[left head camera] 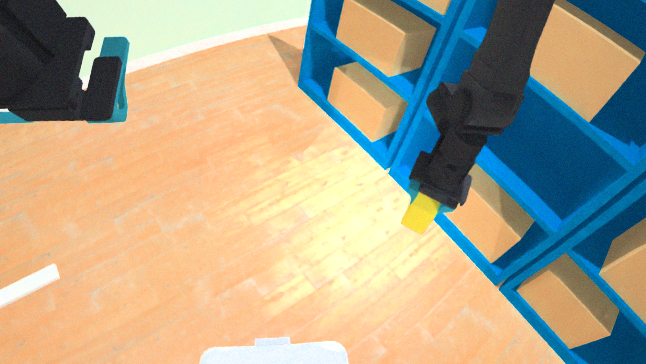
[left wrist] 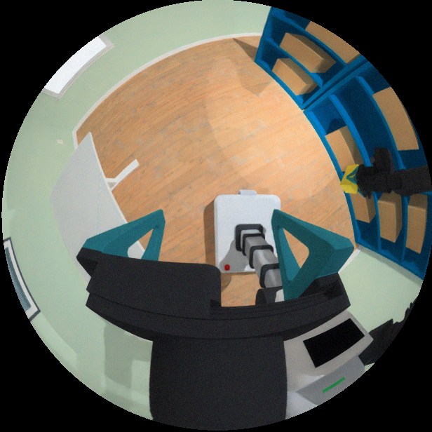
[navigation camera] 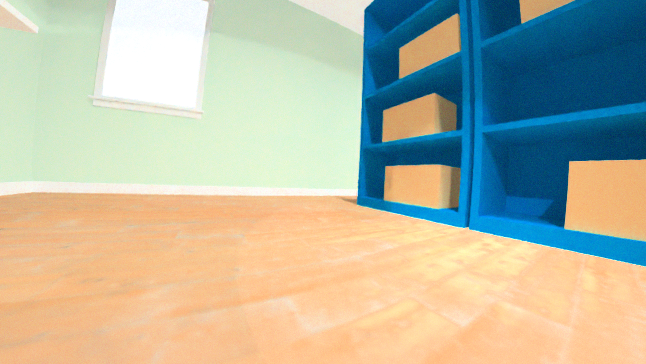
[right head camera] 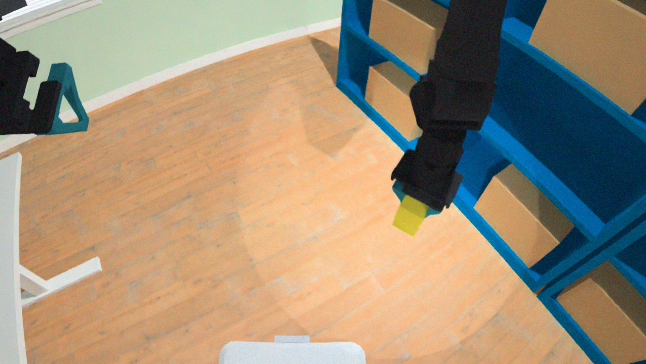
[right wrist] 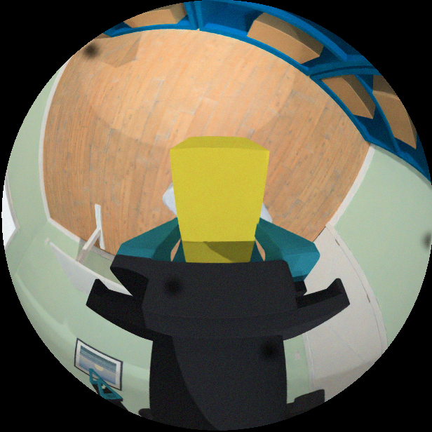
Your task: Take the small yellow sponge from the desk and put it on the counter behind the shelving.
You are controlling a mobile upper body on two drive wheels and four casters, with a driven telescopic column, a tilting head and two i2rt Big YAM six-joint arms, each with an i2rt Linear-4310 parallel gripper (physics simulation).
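Frame: origin at the left arm's base, x ahead, y left, z up, level; centimetres.
Where they show: left gripper, fingertip midpoint: (left head camera: 78,115) (right head camera: 53,126); right gripper, fingertip midpoint: (left head camera: 421,208) (right head camera: 414,209).
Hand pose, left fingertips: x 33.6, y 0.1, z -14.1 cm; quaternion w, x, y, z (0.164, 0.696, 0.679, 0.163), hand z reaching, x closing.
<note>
Each offset is from my left fingertips to the top centre of the thing. "pt": to the spot under its first point. Level surfaces: height alone.
The small yellow sponge @[dx +8.1, dy -48.2, dz -23.3 cm] (left head camera: 420,216) (right head camera: 410,217) (left wrist: 349,181) (right wrist: 219,190) is held between the teal fingers of my right gripper (left head camera: 429,199) (right head camera: 416,201) (right wrist: 217,214), sticking out past the fingertips. It is in the air in front of the blue shelving (left head camera: 345,129) (right head camera: 372,117) (navigation camera: 475,150). My left gripper (left wrist: 217,215) is open and empty, its fingers wide apart in the left wrist view, well to the left of the sponge. I cannot make out a counter behind the shelving in these views.
A white table @[dz -54.8 cm] (right head camera: 9,225) (left wrist: 77,200) with a white foot stands at the left. Brown boxes @[pt dx +124.5, dy -82.5, dz -96.9 cm] (left head camera: 367,102) (navigation camera: 420,186) stand in the shelving. The white robot base (left head camera: 275,355) (left wrist: 247,207) is below. A window (navigation camera: 155,55) is in the green wall.
</note>
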